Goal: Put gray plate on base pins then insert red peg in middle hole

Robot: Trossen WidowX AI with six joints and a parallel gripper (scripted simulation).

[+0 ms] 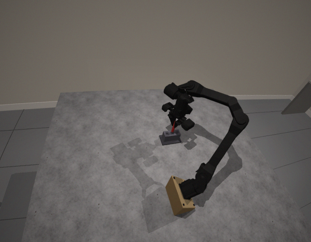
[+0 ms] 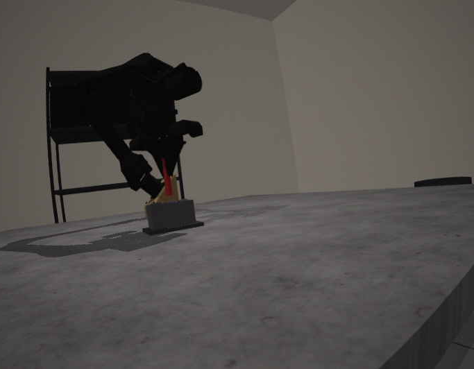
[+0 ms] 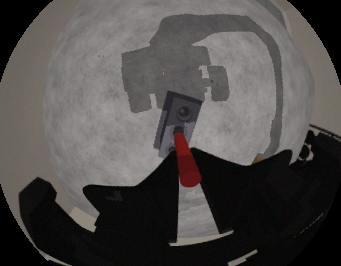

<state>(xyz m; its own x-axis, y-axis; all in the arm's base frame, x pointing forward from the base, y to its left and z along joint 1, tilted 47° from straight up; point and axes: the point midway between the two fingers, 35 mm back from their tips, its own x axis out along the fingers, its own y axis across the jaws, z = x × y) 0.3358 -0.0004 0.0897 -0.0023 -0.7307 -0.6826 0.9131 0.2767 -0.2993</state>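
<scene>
Now: gripper tip right at the red peg. From my gripper tip the other things lie so: dark base: 11 cm below; gray plate: 7 cm below.
</scene>
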